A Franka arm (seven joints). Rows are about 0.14 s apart.
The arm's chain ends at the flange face. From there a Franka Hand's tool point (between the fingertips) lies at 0.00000 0.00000 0.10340 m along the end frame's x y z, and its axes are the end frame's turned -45 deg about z.
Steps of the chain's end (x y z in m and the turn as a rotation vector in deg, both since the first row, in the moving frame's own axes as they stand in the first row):
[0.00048, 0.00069, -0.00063, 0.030, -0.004, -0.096]
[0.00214, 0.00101, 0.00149, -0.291, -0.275, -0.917]
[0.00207, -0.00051, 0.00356, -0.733, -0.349, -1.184]
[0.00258, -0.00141, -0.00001, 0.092, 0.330, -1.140]
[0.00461, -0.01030, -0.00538, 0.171, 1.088, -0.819]
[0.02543, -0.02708, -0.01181, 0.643, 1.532, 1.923]
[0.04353, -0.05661, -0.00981, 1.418, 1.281, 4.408]
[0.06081, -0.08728, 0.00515, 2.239, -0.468, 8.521]
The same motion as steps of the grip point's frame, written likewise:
[-0.00012, 0.00078, -0.00063, 0.024, 0.018, -0.096]
[0.00008, 0.00225, 0.00149, -0.011, -0.400, -0.917]
[0.00045, 0.00161, 0.00355, -0.272, -0.765, -1.184]
[0.00336, 0.00113, -0.00001, -0.168, 0.298, -1.140]
[0.01216, -0.00286, -0.00540, -0.648, 0.890, -0.819]
[0.03989, 0.00001, -0.01185, -0.629, 1.538, 1.923]
[0.07426, -0.00929, -0.00987, 0.097, 1.908, 4.408]
[0.10722, -0.02199, 0.00507, 1.914, 1.252, 8.521]

